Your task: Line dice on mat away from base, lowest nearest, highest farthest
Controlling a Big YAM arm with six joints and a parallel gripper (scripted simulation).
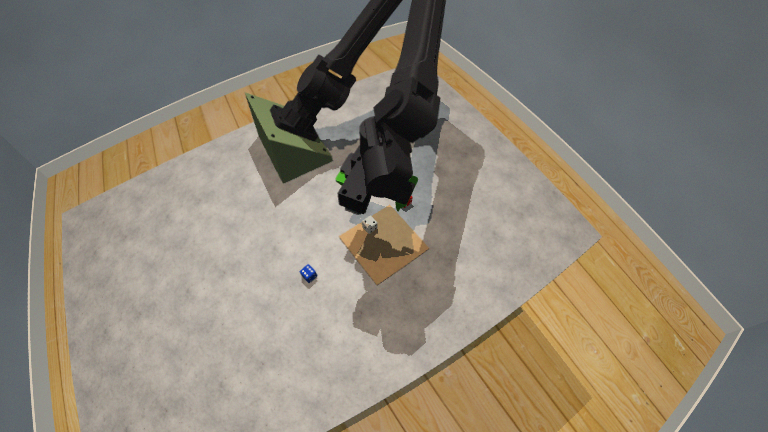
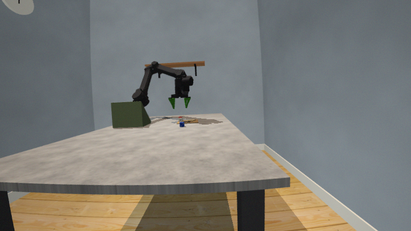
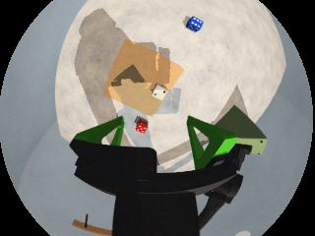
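The red die is 30 mm behind my hand, 80 mm to the left of it and 90 mm below it. Also, from my hand: tan mat: 50 mm ahead, 10 mm to the right, 100 mm below; white die: 20 mm to the right, 90 mm below; blue die: 60 mm ahead, 180 mm to the right, 90 mm below.
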